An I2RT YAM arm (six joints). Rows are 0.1 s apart.
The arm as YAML. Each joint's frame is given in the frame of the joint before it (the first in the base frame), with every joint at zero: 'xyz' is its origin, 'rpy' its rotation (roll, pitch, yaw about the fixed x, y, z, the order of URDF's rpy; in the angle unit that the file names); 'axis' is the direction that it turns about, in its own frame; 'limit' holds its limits. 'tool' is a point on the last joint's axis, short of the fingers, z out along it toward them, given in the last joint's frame.
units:
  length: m
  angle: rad
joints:
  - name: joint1
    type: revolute
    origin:
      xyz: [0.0, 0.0, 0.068]
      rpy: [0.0, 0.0, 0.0]
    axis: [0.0, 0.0, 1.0]
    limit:
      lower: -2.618
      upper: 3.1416
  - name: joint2
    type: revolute
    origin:
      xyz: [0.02, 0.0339, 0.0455]
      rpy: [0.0, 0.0, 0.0]
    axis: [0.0, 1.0, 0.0]
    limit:
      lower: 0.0
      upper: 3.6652
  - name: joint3
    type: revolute
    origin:
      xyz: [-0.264, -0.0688, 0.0]
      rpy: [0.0, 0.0, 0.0]
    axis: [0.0, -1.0, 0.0]
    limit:
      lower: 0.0
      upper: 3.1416
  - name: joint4
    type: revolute
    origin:
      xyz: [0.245, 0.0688, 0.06]
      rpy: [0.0, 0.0, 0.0]
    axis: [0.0, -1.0, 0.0]
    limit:
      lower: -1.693
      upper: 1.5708
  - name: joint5
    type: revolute
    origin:
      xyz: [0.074, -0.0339, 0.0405]
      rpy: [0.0, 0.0, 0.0]
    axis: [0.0, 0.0, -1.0]
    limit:
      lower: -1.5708
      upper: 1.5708
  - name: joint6
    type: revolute
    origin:
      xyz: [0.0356, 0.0, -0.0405]
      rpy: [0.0, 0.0, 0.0]
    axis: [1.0, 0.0, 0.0]
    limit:
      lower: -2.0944
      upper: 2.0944
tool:
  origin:
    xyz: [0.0, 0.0, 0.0]
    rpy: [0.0, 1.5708, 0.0]
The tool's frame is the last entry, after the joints.
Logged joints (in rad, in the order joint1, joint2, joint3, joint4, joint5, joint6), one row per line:
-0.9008, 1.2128, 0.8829, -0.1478, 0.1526, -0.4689
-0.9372, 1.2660, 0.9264, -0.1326, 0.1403, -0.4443
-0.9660, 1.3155, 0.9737, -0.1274, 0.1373, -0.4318
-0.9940, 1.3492, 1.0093, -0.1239, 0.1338, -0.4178
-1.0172, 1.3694, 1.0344, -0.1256, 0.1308, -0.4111
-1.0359, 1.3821, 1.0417, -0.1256, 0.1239, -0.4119
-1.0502, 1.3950, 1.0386, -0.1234, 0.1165, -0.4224
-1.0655, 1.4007, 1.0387, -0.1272, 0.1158, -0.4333
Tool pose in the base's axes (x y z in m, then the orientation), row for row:
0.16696, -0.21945, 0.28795, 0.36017, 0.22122, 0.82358, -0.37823
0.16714, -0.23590, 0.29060, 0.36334, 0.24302, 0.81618, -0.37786
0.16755, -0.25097, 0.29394, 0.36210, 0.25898, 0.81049, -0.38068
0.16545, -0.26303, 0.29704, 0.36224, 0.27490, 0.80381, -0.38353
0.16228, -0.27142, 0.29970, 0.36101, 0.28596, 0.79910, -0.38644
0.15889, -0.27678, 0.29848, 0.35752, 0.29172, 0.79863, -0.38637
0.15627, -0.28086, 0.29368, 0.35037, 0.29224, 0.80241, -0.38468
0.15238, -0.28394, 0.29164, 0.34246, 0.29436, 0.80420, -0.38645
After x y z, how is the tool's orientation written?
As a quaternion, w x y z.
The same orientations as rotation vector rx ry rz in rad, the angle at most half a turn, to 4 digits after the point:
0.5702, 2.1229, -0.9750
0.6255, 2.1007, -0.9725
0.6670, 2.0873, -0.9804
0.7079, 2.0699, -0.9876
0.7368, 2.0590, -0.9957
0.7529, 2.0612, -0.9972
0.7568, 2.0781, -0.9963
0.7653, 2.0907, -1.0047

